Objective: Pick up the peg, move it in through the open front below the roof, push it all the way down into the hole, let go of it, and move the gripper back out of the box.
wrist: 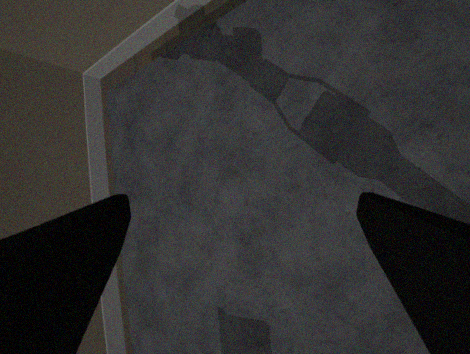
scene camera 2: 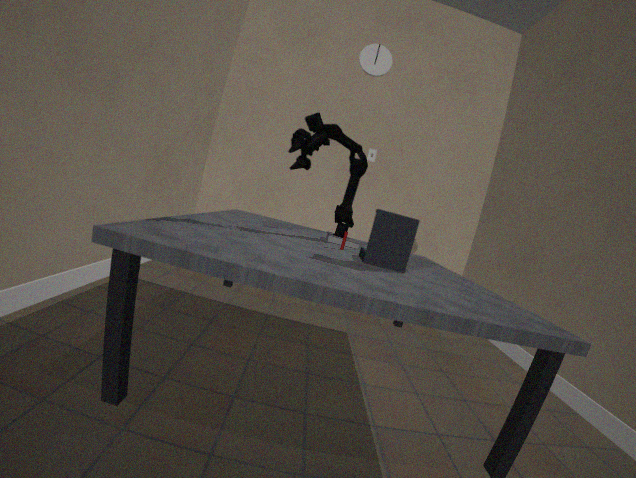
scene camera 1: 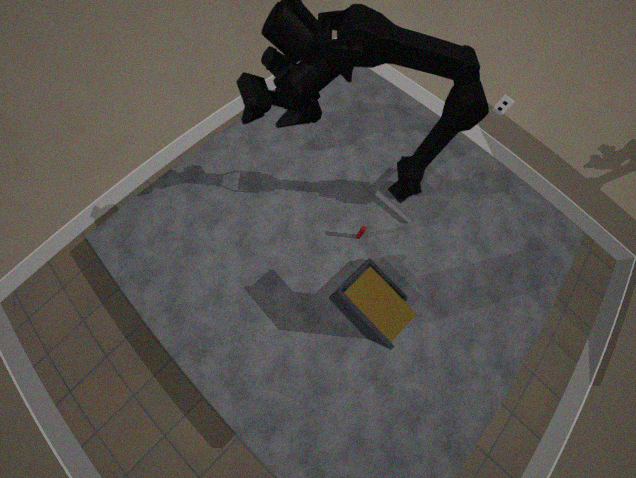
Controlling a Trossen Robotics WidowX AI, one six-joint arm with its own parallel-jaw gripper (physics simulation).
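Seen in the pictures: gripper, between the fingertips: [wrist: 245, 204] [scene camera 2: 289, 160] [scene camera 1: 260, 124]; arm's base, origin of its link: [scene camera 2: 339, 236] [scene camera 1: 400, 191].
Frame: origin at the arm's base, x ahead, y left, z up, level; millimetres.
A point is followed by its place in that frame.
Note:
The red peg [scene camera 1: 361, 232] @[y 33, x 217, z 27 mm] [scene camera 2: 343, 241] @[y 28, x 218, z 4 mm] stands upright on the table between the arm's base and the box. The box has a yellow roof [scene camera 1: 380, 303] @[y 195, x 349, z 169 mm] and dark grey walls [scene camera 1: 361, 321] @[y 203, x 399, z 136 mm] [scene camera 2: 393, 240] @[y 205, x 399, z 74 mm]; its hole is hidden in both scene views. My gripper [scene camera 1: 262, 122] @[y -256, x 327, z 270 mm] [scene camera 2: 291, 159] @[y -256, x 327, z 270 mm] [wrist: 245, 204] @[y -256, x 327, z 270 mm] is open and empty, high above the table and well away from both peg and box, towards the upper left in scene camera 1. The peg and the box do not show in the wrist view.
The grey table [scene camera 1: 287, 400] @[y 267, x 666, z -33 mm] [scene camera 2: 205, 256] @[y -241, x 893, z -34 mm] [wrist: 235, 250] @[y -160, x 546, z -33 mm] carries the arm's base [scene camera 1: 406, 179] [scene camera 2: 341, 228] @[y 0, x 37, z 44 mm], close behind the peg. Dark shadows of the arm and box fall across the table top. A low dark part [scene camera 2: 362, 253] @[y 113, x 332, z -10 mm] sticks out at the foot of the box.

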